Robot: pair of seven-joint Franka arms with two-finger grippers.
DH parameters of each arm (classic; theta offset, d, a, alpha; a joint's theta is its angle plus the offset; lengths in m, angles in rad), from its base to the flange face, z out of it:
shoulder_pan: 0 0.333 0 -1.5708
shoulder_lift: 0 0 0 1.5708
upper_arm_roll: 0 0.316 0.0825 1.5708
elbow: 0 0 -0.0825 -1.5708
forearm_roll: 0 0.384 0 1.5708
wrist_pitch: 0 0 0.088 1.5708
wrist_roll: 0 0.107 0 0
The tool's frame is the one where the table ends.
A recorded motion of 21 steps. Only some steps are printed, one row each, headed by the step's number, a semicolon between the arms.
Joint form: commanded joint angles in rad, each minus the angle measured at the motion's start. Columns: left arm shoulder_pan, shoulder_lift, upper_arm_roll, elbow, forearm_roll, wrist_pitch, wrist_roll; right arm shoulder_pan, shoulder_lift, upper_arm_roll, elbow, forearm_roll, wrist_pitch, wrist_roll.
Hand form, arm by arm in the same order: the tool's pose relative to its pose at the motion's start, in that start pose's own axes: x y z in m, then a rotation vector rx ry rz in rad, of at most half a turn. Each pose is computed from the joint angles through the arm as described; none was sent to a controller.
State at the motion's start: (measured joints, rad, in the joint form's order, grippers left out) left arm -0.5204 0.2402 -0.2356 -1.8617 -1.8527 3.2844 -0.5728; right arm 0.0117 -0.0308 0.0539 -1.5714 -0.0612 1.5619 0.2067
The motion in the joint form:
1: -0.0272 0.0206 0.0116 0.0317 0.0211 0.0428 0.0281; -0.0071 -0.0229 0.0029 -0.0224 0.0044 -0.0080 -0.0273
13: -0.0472 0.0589 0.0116 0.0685 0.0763 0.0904 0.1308; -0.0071 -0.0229 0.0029 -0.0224 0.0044 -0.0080 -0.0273
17: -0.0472 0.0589 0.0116 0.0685 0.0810 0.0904 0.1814; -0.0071 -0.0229 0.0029 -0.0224 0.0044 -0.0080 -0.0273
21: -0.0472 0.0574 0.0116 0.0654 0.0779 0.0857 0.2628; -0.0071 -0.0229 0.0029 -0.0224 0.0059 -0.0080 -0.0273
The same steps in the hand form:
1: -0.0082 0.0008 0.0025 -0.0231 0.0173 0.0537; -0.0077 0.0031 -0.0011 0.0014 -0.0082 -0.0231
13: -0.0154 -0.0007 0.0110 -0.0411 0.0416 0.2130; -0.0077 0.0031 -0.0011 0.0014 -0.0082 -0.0231
17: -0.0157 -0.0003 0.0110 -0.0409 0.0422 0.2682; -0.0077 0.0031 -0.0011 0.0014 -0.0082 -0.0231
21: -0.0153 -0.0014 0.0111 -0.0354 0.0411 0.3473; -0.0077 0.0030 -0.0011 0.0029 -0.0085 -0.0231

